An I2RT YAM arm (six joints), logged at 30 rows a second.
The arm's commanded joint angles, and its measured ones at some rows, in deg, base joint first. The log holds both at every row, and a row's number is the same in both.
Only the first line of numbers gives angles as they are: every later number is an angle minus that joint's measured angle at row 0.
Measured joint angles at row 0: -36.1 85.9 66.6 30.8 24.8 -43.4
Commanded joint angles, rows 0 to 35: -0.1 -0.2 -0.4 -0.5 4.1 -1.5; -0.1 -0.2 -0.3 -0.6 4.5 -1.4; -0.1 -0.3 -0.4 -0.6 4.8 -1.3; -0.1 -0.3 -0.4 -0.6 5.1 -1.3; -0.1 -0.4 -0.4 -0.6 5.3 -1.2; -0.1 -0.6 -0.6 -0.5 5.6 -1.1; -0.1 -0.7 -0.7 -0.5 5.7 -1.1; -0.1 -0.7 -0.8 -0.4 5.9 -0.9; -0.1 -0.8 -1.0 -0.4 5.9 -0.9; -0.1 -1.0 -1.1 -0.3 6.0 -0.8; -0.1 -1.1 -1.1 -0.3 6.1 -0.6; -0.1 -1.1 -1.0 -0.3 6.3 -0.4; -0.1 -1.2 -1.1 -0.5 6.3 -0.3; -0.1 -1.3 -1.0 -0.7 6.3 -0.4; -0.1 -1.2 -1.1 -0.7 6.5 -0.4; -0.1 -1.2 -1.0 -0.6 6.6 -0.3; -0.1 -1.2 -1.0 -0.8 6.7 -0.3; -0.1 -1.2 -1.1 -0.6 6.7 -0.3; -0.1 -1.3 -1.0 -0.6 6.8 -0.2; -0.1 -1.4 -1.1 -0.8 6.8 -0.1; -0.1 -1.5 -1.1 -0.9 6.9 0.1; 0.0 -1.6 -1.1 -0.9 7.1 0.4; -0.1 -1.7 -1.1 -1.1 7.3 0.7; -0.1 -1.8 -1.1 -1.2 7.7 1.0; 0.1 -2.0 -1.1 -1.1 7.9 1.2; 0.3 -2.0 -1.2 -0.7 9.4 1.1; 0.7 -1.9 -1.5 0.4 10.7 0.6; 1.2 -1.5 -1.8 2.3 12.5 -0.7; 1.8 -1.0 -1.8 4.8 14.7 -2.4; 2.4 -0.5 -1.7 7.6 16.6 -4.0; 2.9 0.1 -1.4 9.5 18.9 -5.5; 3.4 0.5 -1.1 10.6 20.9 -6.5; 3.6 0.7 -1.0 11.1 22.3 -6.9; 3.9 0.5 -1.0 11.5 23.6 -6.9; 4.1 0.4 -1.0 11.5 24.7 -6.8; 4.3 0.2 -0.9 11.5 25.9 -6.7
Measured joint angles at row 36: 4.2 0.1 -1.1 10.8 16.8 -4.0
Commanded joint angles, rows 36 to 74: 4.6 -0.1 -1.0 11.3 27.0 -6.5; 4.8 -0.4 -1.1 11.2 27.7 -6.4; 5.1 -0.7 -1.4 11.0 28.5 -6.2; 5.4 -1.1 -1.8 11.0 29.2 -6.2; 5.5 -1.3 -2.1 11.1 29.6 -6.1; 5.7 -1.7 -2.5 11.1 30.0 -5.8; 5.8 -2.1 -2.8 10.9 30.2 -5.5; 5.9 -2.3 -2.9 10.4 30.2 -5.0; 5.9 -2.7 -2.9 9.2 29.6 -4.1; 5.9 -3.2 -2.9 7.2 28.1 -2.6; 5.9 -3.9 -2.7 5.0 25.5 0.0; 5.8 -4.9 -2.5 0.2 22.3 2.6; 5.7 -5.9 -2.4 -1.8 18.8 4.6; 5.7 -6.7 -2.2 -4.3 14.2 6.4; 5.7 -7.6 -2.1 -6.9 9.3 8.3; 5.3 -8.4 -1.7 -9.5 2.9 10.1; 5.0 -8.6 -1.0 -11.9 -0.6 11.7; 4.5 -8.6 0.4 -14.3 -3.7 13.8; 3.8 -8.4 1.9 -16.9 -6.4 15.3; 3.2 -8.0 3.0 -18.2 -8.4 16.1; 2.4 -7.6 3.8 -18.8 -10.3 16.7; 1.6 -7.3 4.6 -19.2 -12.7 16.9; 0.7 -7.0 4.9 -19.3 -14.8 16.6; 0.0 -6.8 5.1 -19.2 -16.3 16.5; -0.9 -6.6 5.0 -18.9 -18.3 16.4; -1.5 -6.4 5.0 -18.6 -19.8 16.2; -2.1 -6.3 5.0 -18.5 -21.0 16.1; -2.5 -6.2 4.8 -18.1 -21.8 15.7; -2.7 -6.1 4.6 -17.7 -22.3 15.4; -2.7 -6.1 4.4 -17.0 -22.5 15.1; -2.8 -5.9 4.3 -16.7 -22.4 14.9; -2.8 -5.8 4.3 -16.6 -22.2 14.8; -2.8 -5.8 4.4 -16.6 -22.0 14.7; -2.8 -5.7 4.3 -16.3 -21.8 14.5; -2.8 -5.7 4.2 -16.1 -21.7 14.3; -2.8 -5.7 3.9 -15.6 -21.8 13.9; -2.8 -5.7 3.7 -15.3 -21.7 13.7; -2.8 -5.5 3.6 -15.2 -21.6 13.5; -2.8 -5.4 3.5 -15.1 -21.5 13.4
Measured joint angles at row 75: -2.7 -5.7 3.7 -17.7 -21.0 13.7
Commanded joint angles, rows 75 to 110: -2.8 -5.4 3.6 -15.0 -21.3 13.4; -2.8 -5.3 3.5 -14.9 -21.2 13.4; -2.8 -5.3 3.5 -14.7 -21.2 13.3; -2.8 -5.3 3.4 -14.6 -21.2 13.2; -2.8 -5.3 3.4 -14.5 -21.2 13.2; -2.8 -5.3 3.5 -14.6 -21.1 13.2; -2.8 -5.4 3.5 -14.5 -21.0 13.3; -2.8 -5.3 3.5 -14.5 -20.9 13.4; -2.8 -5.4 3.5 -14.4 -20.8 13.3; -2.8 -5.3 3.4 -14.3 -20.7 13.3; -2.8 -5.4 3.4 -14.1 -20.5 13.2; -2.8 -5.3 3.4 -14.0 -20.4 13.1; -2.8 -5.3 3.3 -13.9 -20.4 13.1; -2.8 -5.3 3.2 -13.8 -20.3 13.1; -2.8 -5.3 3.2 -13.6 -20.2 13.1; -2.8 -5.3 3.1 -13.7 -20.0 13.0; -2.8 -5.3 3.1 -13.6 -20.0 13.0; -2.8 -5.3 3.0 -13.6 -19.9 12.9; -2.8 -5.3 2.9 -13.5 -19.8 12.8; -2.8 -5.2 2.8 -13.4 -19.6 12.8; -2.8 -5.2 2.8 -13.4 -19.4 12.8; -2.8 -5.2 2.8 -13.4 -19.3 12.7; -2.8 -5.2 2.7 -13.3 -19.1 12.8; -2.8 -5.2 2.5 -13.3 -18.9 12.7; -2.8 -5.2 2.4 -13.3 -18.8 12.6; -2.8 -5.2 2.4 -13.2 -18.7 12.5; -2.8 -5.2 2.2 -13.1 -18.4 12.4; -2.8 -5.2 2.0 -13.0 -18.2 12.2; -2.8 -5.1 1.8 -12.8 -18.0 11.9; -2.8 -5.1 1.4 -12.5 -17.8 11.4; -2.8 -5.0 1.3 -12.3 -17.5 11.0; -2.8 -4.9 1.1 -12.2 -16.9 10.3; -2.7 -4.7 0.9 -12.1 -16.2 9.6; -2.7 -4.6 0.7 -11.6 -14.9 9.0; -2.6 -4.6 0.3 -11.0 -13.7 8.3; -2.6 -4.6 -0.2 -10.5 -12.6 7.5
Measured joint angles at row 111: -2.4 -4.8 0.8 -11.6 -18.7 10.8
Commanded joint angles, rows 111 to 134: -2.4 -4.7 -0.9 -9.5 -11.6 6.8; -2.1 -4.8 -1.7 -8.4 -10.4 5.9; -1.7 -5.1 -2.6 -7.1 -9.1 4.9; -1.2 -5.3 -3.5 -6.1 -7.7 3.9; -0.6 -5.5 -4.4 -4.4 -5.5 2.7; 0.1 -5.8 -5.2 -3.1 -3.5 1.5; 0.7 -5.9 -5.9 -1.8 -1.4 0.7; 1.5 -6.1 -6.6 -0.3 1.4 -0.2; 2.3 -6.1 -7.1 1.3 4.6 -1.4; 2.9 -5.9 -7.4 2.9 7.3 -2.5; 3.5 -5.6 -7.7 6.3 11.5 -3.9; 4.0 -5.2 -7.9 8.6 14.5 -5.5; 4.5 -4.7 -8.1 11.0 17.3 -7.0; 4.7 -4.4 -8.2 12.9 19.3 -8.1; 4.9 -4.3 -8.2 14.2 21.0 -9.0; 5.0 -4.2 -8.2 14.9 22.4 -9.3; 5.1 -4.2 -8.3 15.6 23.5 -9.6; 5.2 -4.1 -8.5 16.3 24.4 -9.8; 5.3 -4.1 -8.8 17.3 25.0 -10.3; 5.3 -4.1 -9.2 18.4 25.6 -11.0; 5.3 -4.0 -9.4 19.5 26.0 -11.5; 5.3 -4.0 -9.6 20.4 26.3 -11.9; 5.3 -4.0 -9.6 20.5 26.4 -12.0; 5.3 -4.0 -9.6 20.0 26.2 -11.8
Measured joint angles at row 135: 5.2 -4.5 -9.0 21.9 20.9 -10.2
